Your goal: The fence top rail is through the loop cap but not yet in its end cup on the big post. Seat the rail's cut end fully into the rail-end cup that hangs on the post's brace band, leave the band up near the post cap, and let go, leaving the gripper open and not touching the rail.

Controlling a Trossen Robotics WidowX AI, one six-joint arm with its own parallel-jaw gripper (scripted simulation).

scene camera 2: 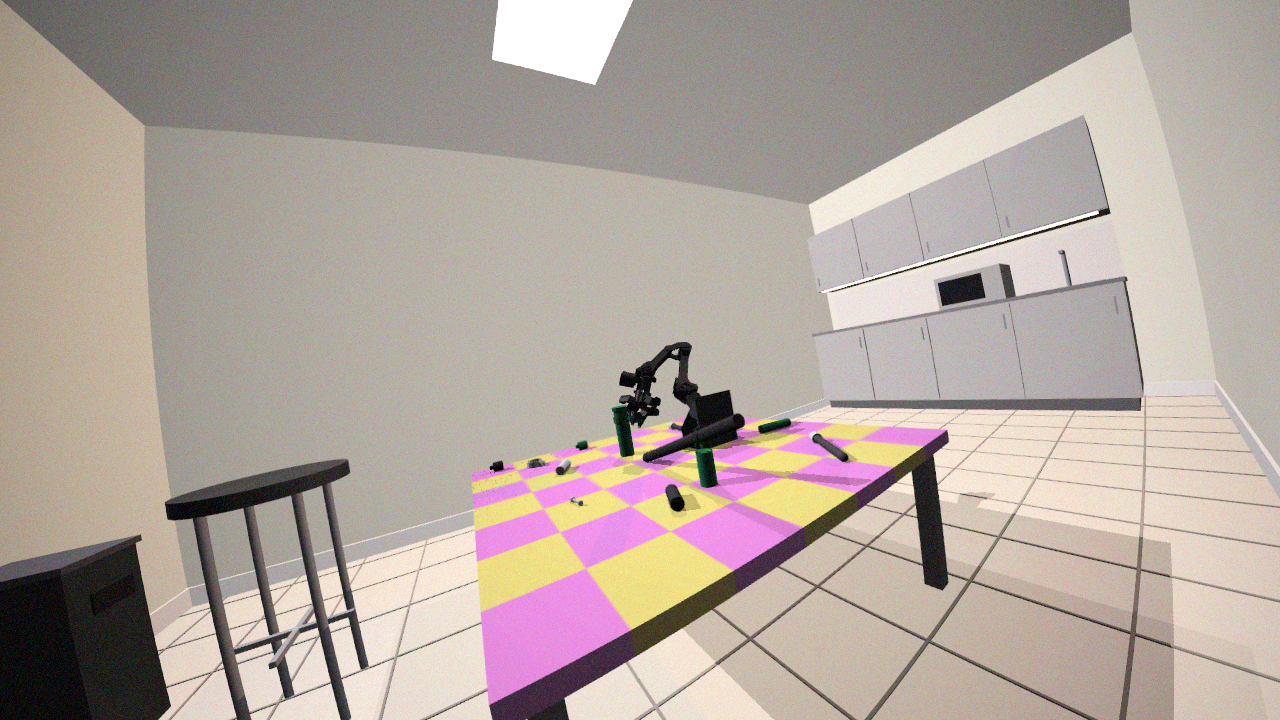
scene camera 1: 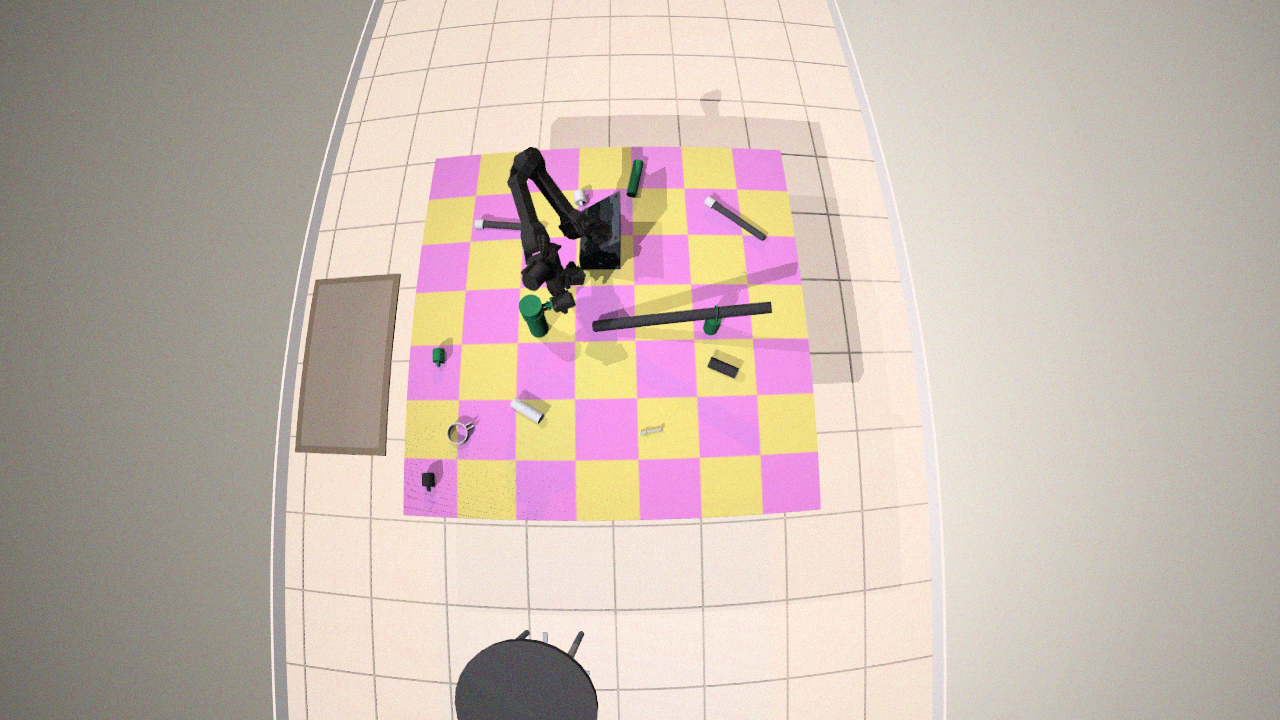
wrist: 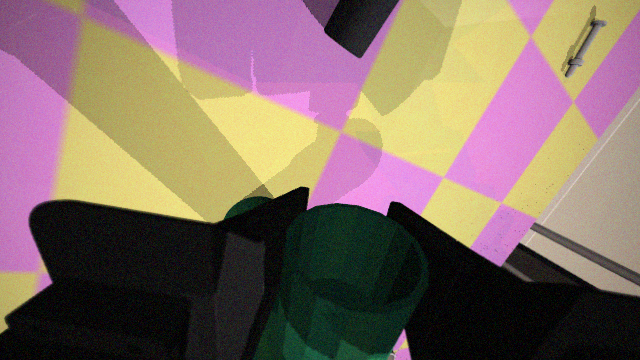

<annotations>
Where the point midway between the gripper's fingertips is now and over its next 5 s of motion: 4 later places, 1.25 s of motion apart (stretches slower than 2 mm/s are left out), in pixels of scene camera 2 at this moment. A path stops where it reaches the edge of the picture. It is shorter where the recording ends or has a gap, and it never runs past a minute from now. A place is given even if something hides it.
The gripper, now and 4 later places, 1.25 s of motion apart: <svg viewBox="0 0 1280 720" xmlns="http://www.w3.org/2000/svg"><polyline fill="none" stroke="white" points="635,426 630,427 628,428 632,415 645,396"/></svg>
</annotations>
